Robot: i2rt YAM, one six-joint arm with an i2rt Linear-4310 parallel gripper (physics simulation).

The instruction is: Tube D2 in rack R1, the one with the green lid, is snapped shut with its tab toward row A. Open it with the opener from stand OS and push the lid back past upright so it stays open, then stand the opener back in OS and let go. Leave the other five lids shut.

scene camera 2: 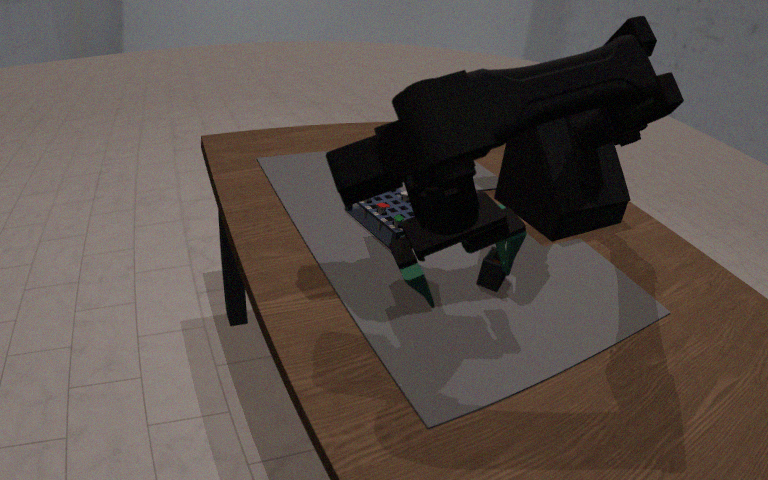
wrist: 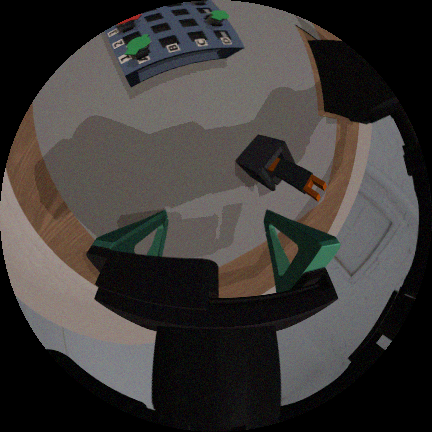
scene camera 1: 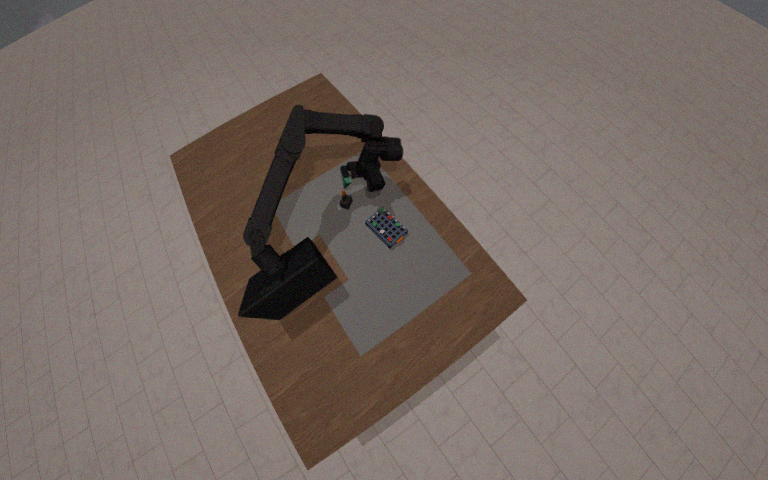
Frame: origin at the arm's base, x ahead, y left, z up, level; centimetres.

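Seen in the pictures: gripper, fingertip midpoint: (scene camera 2: 469, 288) (wrist: 215, 215) (scene camera 1: 356, 185); arm's base, link origin: (scene camera 2: 580, 136) (scene camera 1: 277, 271).
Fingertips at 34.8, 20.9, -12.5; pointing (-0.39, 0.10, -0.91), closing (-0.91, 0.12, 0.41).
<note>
Pixels of each thing's middle, then the offset from my fingertips to it, as dx, dy, dz. "pt": a spot on its surface instead. Level surfaces: height alone.
- blue rack R1, body centre: (scene camera 2: 391, 210) (scene camera 1: 387, 227) +1.4, -20.5, -0.5
- D2, body centre: (scene camera 1: 374, 224) -2.1, -17.9, +1.3
- opener, body centre: (wrist: 284, 169) (scene camera 1: 345, 198) -6.2, -3.8, +1.9
- orange strip, surface spot: (scene camera 1: 400, 240) pt +2.8, -27.2, -0.4
- grey mat, surface height: dz -2.6
The blue rack R1 (scene camera 1: 377, 234) (scene camera 2: 368, 224) (wrist: 186, 46) is cut off at the top of the wrist view. The green lid of D2 (scene camera 1: 374, 224) (wrist: 218, 16) lies flat on its tube; its tab is too small to make out. The dark stand OS (scene camera 1: 346, 202) (scene camera 2: 491, 277) (wrist: 257, 152) holds the opener (scene camera 1: 343, 194) (wrist: 295, 175), whose black handle and orange fork stick out of it. My gripper (scene camera 2: 468, 290) (wrist: 215, 215) is open and empty, above the mat, with the opener outside its fingers, beyond the right finger in the wrist view.
Other lids stand on the rack, such as a green one (wrist: 138, 46) at A1, a red one (scene camera 1: 389, 238) and a white one (scene camera 1: 381, 231). An orange strip (scene camera 1: 400, 240) is at the rack's end. The robot base (scene camera 1: 288, 283) (scene camera 2: 560, 192) stands beside the grey mat (scene camera 1: 396, 300).
</note>
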